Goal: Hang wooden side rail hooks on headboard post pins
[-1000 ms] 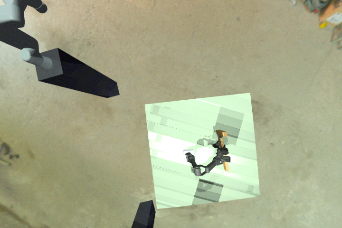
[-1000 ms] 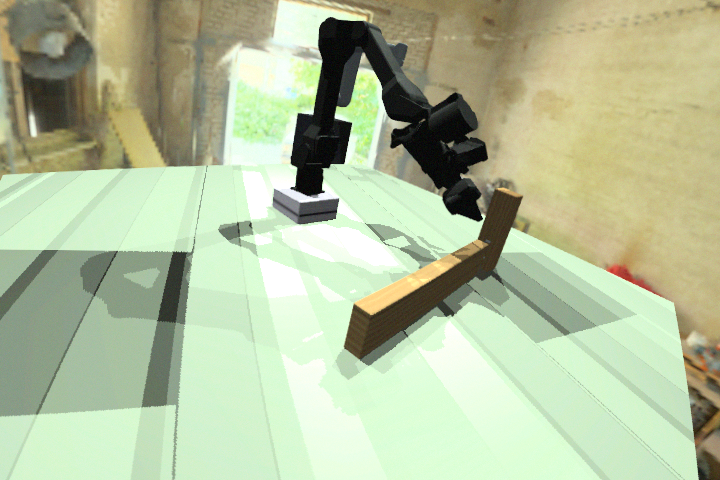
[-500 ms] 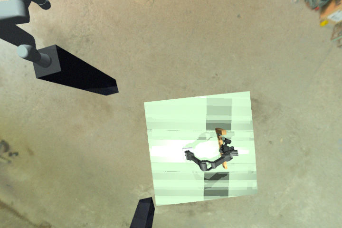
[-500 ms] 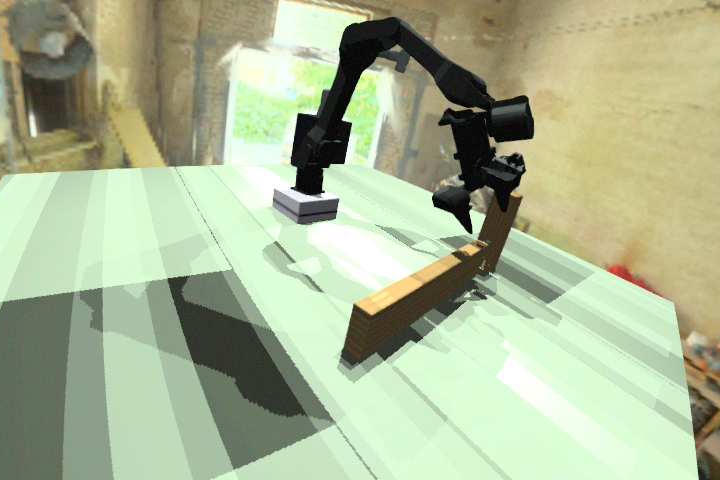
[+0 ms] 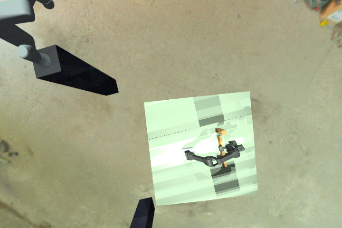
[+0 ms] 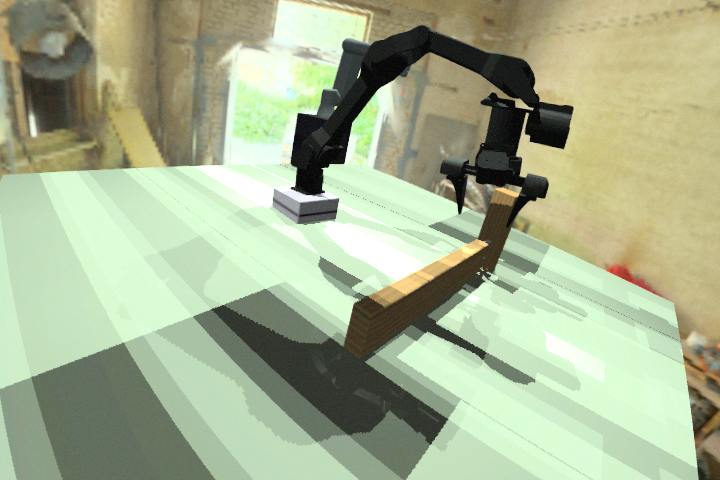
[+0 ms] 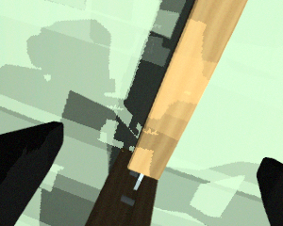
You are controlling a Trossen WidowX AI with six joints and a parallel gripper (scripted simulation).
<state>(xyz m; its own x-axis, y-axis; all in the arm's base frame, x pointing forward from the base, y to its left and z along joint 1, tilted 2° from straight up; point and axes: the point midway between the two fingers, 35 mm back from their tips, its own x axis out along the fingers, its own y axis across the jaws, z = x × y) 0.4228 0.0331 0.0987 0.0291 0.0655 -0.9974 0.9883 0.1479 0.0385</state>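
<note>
Right now my gripper tip is 13 cm to the right of the headboard post and 5 cm above it.
</note>
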